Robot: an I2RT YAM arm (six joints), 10 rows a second.
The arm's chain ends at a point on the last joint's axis. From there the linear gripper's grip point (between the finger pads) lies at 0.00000 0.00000 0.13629 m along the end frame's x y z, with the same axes.
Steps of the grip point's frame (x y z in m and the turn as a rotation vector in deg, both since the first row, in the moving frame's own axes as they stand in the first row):
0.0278, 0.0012, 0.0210, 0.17, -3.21, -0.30
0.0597, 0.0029, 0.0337, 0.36, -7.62, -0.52
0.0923, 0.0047, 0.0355, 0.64, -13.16, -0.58
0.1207, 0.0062, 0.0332, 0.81, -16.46, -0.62
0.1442, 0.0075, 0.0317, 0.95, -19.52, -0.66
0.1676, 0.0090, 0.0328, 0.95, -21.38, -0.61
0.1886, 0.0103, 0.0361, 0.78, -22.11, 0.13
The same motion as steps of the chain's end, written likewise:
0.0354, 0.0016, 0.0212, 0.17, -3.21, -0.30
0.0778, 0.0037, 0.0349, 0.36, -7.62, -0.52
0.1233, 0.0061, 0.0391, 0.64, -13.16, -0.58
0.1593, 0.0079, 0.0388, 0.81, -16.46, -0.62
0.1897, 0.0095, 0.0396, 0.95, -19.52, -0.66
0.2173, 0.0109, 0.0422, 0.95, -21.38, -0.61
0.2399, 0.0122, 0.0461, 0.78, -22.11, 0.13

